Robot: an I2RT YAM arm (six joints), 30 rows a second.
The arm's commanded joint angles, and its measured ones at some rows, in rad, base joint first. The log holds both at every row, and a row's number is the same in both.
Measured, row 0:
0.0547, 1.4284, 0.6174, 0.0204, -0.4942, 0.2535
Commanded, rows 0 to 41:
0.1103, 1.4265, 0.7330, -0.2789, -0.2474, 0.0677
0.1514, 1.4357, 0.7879, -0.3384, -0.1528, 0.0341
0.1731, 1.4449, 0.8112, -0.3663, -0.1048, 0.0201
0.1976, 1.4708, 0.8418, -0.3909, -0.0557, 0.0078
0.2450, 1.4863, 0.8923, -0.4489, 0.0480, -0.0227
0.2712, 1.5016, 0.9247, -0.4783, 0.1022, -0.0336
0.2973, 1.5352, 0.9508, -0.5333, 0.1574, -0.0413
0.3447, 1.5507, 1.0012, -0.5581, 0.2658, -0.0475
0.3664, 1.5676, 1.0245, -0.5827, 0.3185, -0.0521
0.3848, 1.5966, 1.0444, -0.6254, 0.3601, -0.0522
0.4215, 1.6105, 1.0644, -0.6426, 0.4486, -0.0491
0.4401, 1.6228, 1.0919, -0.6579, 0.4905, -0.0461
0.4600, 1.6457, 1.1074, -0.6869, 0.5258, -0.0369
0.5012, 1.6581, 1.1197, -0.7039, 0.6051, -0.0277
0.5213, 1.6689, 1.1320, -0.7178, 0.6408, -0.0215
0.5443, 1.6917, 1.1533, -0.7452, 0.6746, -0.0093
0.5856, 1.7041, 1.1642, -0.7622, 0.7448, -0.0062
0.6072, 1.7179, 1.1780, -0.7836, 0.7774, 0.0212
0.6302, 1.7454, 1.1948, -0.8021, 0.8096, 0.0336
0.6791, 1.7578, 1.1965, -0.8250, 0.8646, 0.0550
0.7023, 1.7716, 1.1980, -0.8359, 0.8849, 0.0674
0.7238, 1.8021, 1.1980, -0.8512, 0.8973, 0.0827
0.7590, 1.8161, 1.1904, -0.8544, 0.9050, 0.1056
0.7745, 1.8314, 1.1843, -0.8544, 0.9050, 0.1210
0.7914, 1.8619, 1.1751, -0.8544, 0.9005, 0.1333
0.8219, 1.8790, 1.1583, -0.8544, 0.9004, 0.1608
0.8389, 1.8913, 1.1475, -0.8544, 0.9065, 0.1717
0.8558, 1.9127, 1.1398, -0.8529, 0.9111, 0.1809
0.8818, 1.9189, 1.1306, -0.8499, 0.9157, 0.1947
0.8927, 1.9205, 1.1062, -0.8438, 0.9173, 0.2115
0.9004, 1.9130, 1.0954, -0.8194, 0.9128, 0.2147
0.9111, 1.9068, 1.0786, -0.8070, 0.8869, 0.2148
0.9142, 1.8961, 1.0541, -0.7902, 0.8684, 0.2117
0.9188, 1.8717, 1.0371, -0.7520, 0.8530, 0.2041
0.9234, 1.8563, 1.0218, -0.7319, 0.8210, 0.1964
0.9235, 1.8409, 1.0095, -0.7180, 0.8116, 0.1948
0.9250, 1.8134, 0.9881, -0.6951, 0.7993, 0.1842
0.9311, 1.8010, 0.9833, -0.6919, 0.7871, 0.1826
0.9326, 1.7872, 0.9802, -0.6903, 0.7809, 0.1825
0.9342, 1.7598, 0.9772, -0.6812, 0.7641, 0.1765
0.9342, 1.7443, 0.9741, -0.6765, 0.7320, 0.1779
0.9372, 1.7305, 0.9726, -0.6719, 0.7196, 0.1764
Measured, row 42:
0.9249, 1.7828, 0.9863, -0.7441, 0.8635, 0.1379
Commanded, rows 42 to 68:
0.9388, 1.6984, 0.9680, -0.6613, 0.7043, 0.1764
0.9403, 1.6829, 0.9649, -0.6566, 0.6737, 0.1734
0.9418, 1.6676, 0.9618, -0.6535, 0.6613, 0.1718
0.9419, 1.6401, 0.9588, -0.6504, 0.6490, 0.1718
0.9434, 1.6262, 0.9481, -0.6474, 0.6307, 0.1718
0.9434, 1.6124, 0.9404, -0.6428, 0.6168, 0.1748
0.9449, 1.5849, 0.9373, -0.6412, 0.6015, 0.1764
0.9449, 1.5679, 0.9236, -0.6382, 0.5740, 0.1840
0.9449, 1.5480, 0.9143, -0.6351, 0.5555, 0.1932
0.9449, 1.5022, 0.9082, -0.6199, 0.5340, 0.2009
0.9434, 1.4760, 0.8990, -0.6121, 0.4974, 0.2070
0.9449, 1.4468, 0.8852, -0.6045, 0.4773, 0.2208
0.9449, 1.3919, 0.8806, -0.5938, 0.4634, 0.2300
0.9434, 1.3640, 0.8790, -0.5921, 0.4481, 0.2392
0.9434, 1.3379, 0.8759, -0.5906, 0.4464, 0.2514
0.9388, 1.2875, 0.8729, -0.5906, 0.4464, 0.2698
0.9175, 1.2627, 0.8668, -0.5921, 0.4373, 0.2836
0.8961, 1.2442, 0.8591, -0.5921, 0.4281, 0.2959
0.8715, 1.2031, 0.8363, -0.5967, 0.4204, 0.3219
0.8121, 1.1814, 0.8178, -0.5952, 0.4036, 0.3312
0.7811, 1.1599, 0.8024, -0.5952, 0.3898, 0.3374
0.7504, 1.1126, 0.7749, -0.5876, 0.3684, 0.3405
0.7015, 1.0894, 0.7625, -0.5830, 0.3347, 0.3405
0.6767, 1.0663, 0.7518, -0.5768, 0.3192, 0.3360
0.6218, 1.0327, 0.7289, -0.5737, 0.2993, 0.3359
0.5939, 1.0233, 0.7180, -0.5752, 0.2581, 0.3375
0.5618, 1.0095, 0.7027, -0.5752, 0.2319, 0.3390
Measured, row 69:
0.6331, 1.0538, 0.7357, -0.5884, 0.3439, 0.3115
